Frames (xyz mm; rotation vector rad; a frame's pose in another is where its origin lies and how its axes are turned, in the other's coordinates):
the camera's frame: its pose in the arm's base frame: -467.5 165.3 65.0 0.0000 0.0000 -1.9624
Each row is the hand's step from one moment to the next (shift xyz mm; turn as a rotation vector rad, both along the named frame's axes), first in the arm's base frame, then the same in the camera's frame.
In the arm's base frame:
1: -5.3 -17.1 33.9 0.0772 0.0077 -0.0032
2: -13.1 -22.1 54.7 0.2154 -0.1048 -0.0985
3: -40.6 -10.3 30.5 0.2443 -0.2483 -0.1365
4: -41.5 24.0 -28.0 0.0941 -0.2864 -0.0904
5: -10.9 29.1 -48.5 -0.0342 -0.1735 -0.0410
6: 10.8 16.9 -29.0 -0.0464 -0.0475 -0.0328
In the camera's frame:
1: 17.8 1.6 33.9 -0.0366 0.0684 -0.0032
2: 25.4 -3.7 54.7 0.0147 0.2391 -0.0985
3: 25.0 -33.6 30.5 0.1363 0.3206 -0.1365
4: -6.3 -47.5 -28.0 0.2288 0.1963 -0.0904
5: -22.7 -21.2 -48.5 0.1734 0.0346 -0.0410
6: -19.7 3.5 -29.0 0.0616 -0.0248 -0.0328

